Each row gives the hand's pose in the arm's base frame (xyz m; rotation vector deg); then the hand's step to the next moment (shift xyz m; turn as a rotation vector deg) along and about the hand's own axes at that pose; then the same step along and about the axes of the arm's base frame.
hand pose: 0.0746 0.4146 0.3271 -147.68 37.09 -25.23
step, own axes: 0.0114 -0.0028 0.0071 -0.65 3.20 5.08
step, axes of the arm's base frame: 0.0134 -0.0012 -0.0025 0.32 -0.48 -6.01
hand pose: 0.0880 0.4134 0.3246 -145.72 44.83 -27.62
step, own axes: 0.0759 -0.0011 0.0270 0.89 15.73 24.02
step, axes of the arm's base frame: 0.0716 -0.0362 -0.0073 4.34 -5.06 -27.94
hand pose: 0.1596 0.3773 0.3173 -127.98 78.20 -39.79
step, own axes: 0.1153 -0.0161 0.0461 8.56 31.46 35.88
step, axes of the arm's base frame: 0.0844 -0.0924 -0.0044 3.85 -17.44 -45.07
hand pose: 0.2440 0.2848 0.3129 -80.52 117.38 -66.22
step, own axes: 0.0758 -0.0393 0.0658 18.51 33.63 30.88
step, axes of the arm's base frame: 0.0376 -0.1010 0.0029 -5.06 -24.05 -42.70
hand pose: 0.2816 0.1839 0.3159 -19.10 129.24 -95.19
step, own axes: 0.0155 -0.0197 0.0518 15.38 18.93 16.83
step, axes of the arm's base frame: 0.0058 -0.0572 0.0029 -7.63 -14.88 -24.46
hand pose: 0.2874 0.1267 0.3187 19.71 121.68 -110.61
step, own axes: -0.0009 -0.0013 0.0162 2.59 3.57 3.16
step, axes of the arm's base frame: 0.0008 -0.0163 0.0001 -1.15 -2.79 -4.51
